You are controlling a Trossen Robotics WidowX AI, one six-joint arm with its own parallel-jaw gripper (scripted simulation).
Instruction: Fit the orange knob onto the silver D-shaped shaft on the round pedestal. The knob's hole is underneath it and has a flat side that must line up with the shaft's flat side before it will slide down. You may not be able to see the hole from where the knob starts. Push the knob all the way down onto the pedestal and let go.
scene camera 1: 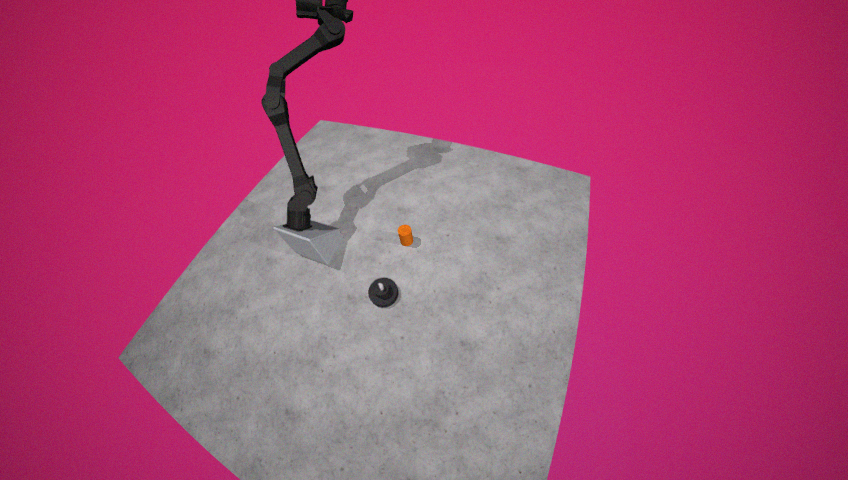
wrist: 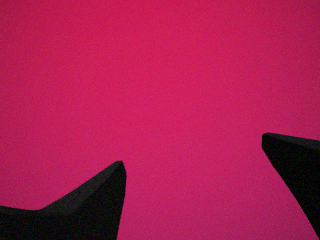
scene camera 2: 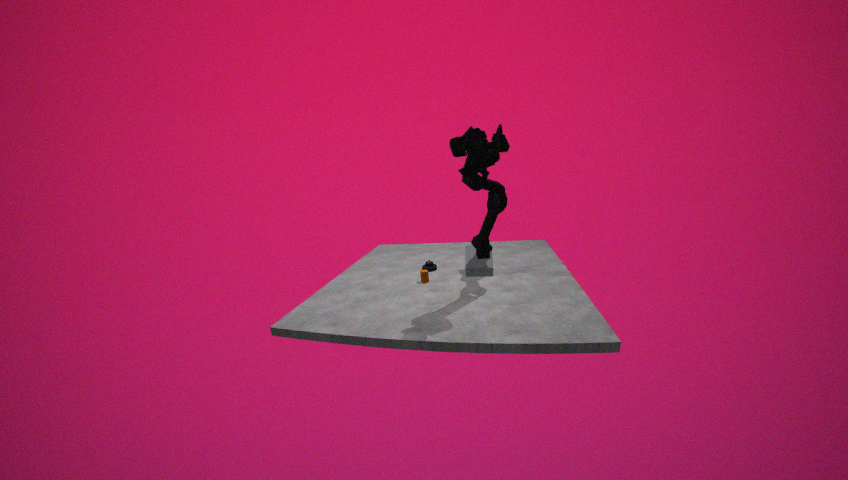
Scene:
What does my gripper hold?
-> Nothing.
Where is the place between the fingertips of my gripper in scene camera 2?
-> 486, 126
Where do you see a round dark pedestal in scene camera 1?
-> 383, 292

